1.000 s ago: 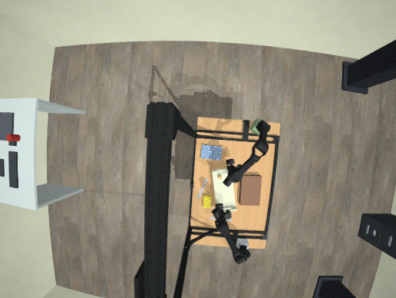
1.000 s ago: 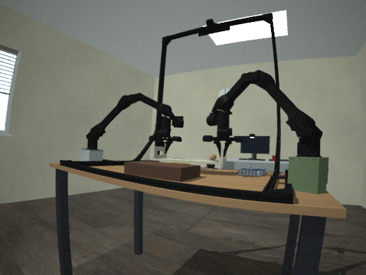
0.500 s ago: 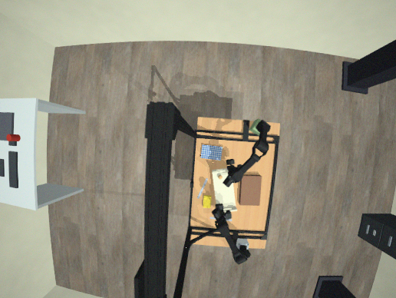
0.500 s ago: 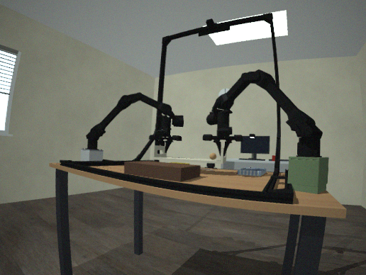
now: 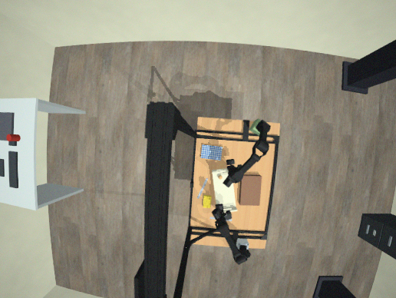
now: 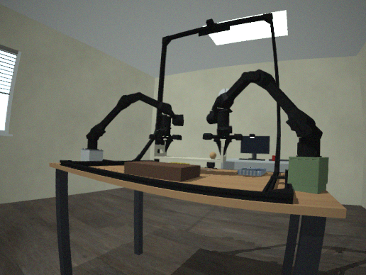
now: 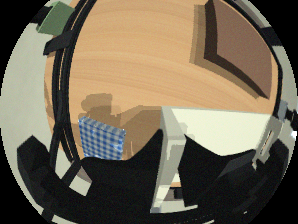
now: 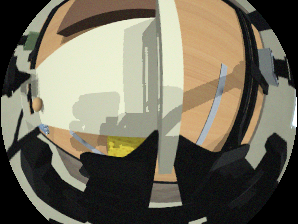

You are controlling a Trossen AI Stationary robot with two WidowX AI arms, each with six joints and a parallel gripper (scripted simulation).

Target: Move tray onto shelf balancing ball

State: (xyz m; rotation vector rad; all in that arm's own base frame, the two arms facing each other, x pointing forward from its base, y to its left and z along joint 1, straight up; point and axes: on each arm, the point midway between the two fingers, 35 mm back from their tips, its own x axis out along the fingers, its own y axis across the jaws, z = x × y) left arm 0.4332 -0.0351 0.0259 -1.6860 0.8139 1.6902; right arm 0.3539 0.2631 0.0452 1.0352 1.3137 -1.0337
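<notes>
Now: left hand 80 mm to the left of the orange ball, 70 mm past it and 40 mm above it. Round my left hand: white tray (180 mm to the right, 40 mm below, 20 mm behind); then shelf (220 mm ahead, 180 mm to the right, 90 mm below).
</notes>
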